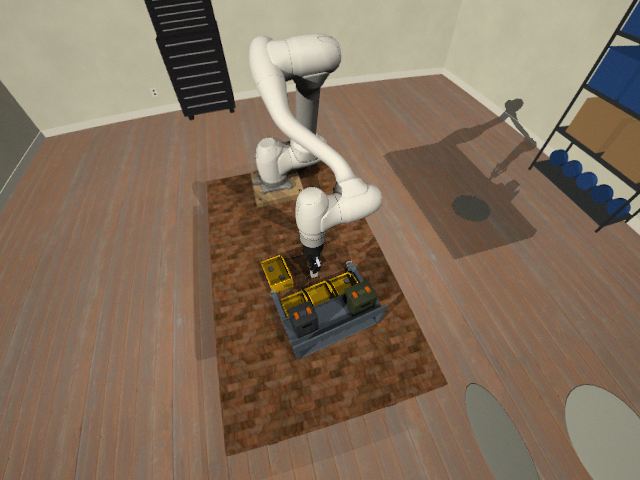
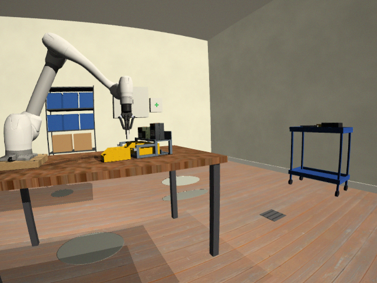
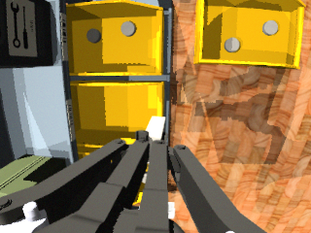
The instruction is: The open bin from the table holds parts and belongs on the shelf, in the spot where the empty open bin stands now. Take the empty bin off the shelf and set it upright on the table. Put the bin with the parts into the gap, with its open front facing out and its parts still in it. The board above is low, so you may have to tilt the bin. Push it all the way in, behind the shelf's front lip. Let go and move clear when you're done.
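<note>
Right now the shelf lip is 14 cm below my hand and 1 cm behind it. From my hand the other things lie so: dark box (20 cm ahead, 8 cm to the right, 1 cm above); then board (19 cm ahead, 5 cm below, 4 cm to the left); then green box (16 cm ahead, 15 cm to the left).
</note>
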